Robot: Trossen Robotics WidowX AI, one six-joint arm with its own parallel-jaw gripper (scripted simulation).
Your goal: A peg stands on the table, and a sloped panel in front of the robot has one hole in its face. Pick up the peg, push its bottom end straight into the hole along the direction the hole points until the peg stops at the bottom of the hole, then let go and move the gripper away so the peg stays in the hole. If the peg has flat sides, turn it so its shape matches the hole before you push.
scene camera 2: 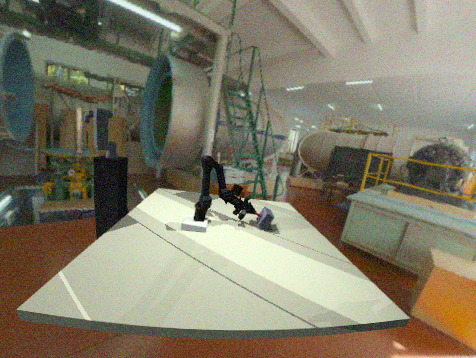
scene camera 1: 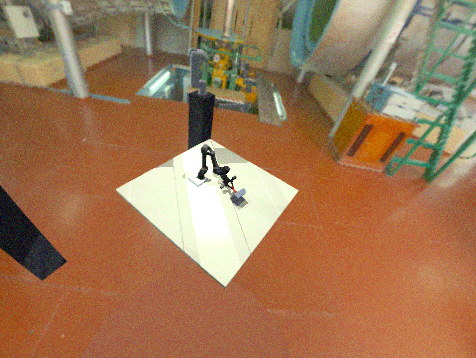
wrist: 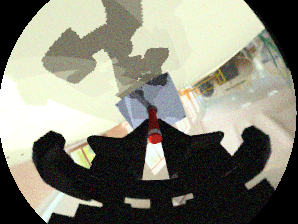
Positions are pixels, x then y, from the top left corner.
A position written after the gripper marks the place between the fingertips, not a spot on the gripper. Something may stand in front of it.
Labels:
The gripper (wrist: 153, 121) holds a red peg.

